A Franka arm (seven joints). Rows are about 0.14 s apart.
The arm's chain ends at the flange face. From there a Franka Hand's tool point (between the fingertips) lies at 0.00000 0.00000 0.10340 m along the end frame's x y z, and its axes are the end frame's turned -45 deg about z.
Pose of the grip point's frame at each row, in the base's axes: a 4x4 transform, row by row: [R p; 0 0 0 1], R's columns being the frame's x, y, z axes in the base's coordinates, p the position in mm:
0.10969 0.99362 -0.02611 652.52; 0.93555 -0.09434 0.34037 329.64; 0.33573 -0.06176 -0.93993 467.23; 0 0 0 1
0.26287 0.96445 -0.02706 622.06; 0.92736 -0.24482 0.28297 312.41; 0.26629 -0.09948 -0.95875 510.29; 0 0 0 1
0.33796 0.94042 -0.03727 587.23; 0.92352 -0.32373 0.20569 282.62; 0.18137 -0.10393 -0.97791 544.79; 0 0 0 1
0.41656 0.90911 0.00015 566.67; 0.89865 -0.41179 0.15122 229.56; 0.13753 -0.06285 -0.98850 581.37; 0 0 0 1
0.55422 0.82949 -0.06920 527.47; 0.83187 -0.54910 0.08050 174.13; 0.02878 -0.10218 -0.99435 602.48; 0 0 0 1
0.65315 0.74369 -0.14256 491.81; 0.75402 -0.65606 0.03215 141.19; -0.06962 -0.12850 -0.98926 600.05; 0 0 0 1
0.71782 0.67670 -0.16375 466.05; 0.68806 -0.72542 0.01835 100.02; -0.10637 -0.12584 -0.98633 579.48; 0 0 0 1
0.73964 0.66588 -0.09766 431.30; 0.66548 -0.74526 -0.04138 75.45; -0.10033 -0.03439 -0.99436 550.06; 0 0 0 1
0.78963 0.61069 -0.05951 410.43; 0.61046 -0.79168 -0.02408 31.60; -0.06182 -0.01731 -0.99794 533.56; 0 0 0 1
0.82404 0.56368 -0.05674 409.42; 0.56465 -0.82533 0.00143 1.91; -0.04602 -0.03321 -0.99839 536.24; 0 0 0 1
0.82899 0.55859 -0.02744 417.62; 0.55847 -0.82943 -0.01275 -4.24; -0.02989 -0.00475 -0.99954 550.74; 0 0 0 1
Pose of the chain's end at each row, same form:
0.78016 0.62503 -0.02611 655.22; 0.59483 -0.72824 0.34037 294.45; 0.19373 -0.28107 -0.93993 564.42; 0 0 0 1
0.86785 0.49609 -0.02706 624.86; 0.48263 -0.82886 0.28297 283.15; 0.11795 -0.25864 -0.95875 609.42; 0 0 0 1
0.90395 0.42600 -0.03727 591.08; 0.42412 -0.88194 0.20569 261.35; 0.05476 -0.20174 -0.97791 645.91; 0 0 0 1
0.93739 0.34829 0.00015 566.65; 0.34426 -0.92662 0.15122 213.92; 0.05281 -0.14169 -0.98850 683.58; 0 0 0 1
0.97843 0.19465 -0.06920 534.63; 0.19995 -0.97649 0.08050 165.81; -0.05190 -0.09260 -0.99435 705.30; 0 0 0 1
0.98772 0.06402 -0.14256 506.55; 0.06927 -0.99708 0.03215 137.87; -0.14009 -0.04163 -0.98926 702.34; 0 0 0 1
0.98607 -0.02908 -0.16375 482.98; -0.02642 -0.99948 0.01835 98.12; -0.16420 -0.01377 -0.98633 681.47; 0 0 0 1
0.99385 -0.05216 -0.09766 441.40; -0.05641 -0.99754 -0.04138 79.73; -0.09526 0.04663 -0.99436 652.88; 0 0 0 1
0.99018 -0.12653 -0.05951 416.58; -0.12814 -0.99146 -0.02408 34.09; -0.05595 0.03147 -0.99794 636.75; 0 0 0 1
0.98127 -0.18410 -0.05674 415.29; -0.18433 -0.98286 0.00143 1.76; -0.05602 0.00906 -0.99839 639.47; 0 0 0 1
0.98117 -0.19120 -0.02744 420.46; -0.19160 -0.98139 -0.01275 -2.92; -0.02449 0.01778 -0.99954 654.09; 0 0 0 1

